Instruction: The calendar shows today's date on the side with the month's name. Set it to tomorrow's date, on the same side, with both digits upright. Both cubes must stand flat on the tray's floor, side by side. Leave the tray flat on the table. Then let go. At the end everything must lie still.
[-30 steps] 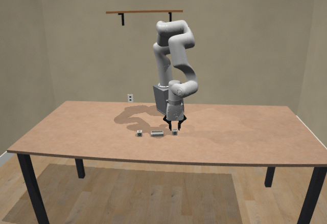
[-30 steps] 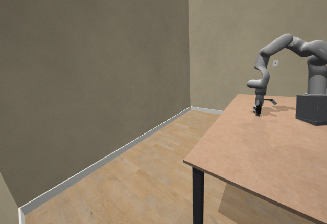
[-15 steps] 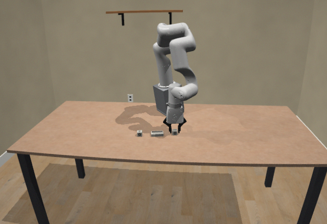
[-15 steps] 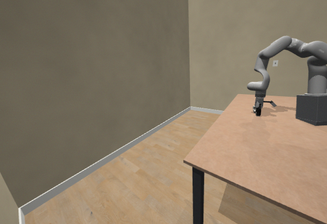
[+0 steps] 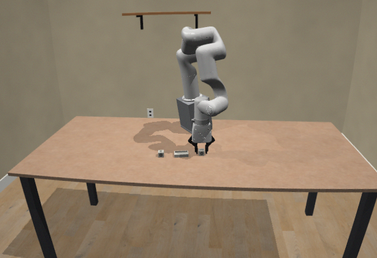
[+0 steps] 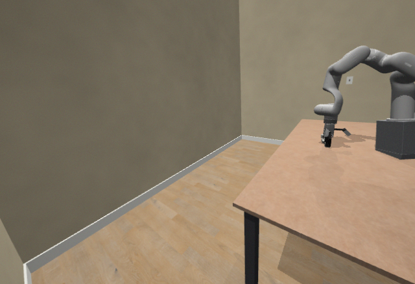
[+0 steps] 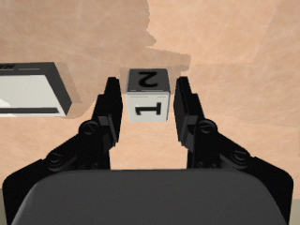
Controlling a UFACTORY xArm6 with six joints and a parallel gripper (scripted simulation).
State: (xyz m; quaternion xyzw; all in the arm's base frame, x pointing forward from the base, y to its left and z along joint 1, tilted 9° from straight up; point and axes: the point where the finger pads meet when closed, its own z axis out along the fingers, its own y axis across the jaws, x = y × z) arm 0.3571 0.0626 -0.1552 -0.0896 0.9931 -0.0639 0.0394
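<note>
The calendar tray lies 110 mm to the right of my hand, 20 mm below it and 20 mm ahead of it.
</note>
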